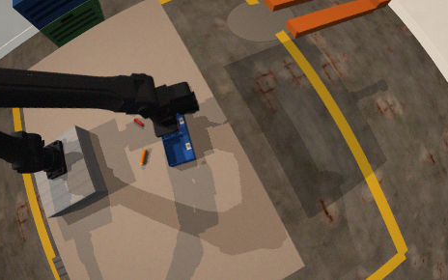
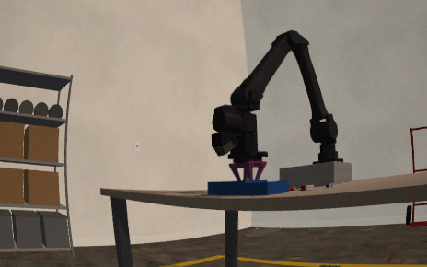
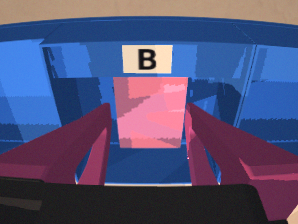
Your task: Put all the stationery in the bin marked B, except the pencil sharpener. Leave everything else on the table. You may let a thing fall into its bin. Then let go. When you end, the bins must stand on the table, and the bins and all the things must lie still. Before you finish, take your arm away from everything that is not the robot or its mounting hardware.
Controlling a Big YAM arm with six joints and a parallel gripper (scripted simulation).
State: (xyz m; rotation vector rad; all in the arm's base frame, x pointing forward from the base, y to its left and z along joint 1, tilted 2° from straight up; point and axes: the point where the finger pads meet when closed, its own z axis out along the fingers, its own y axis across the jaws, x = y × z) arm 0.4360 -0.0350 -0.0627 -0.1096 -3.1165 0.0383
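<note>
My hand is 10 mm short of the joined blue bins and 10 mm above it. Also, from my hand: pink eraser block: 10 mm below; then orange stick: 130 mm behind, 60 mm to the right, 20 mm below; then small red piece: 110 mm behind, 70 mm to the left, 20 mm below.
</note>
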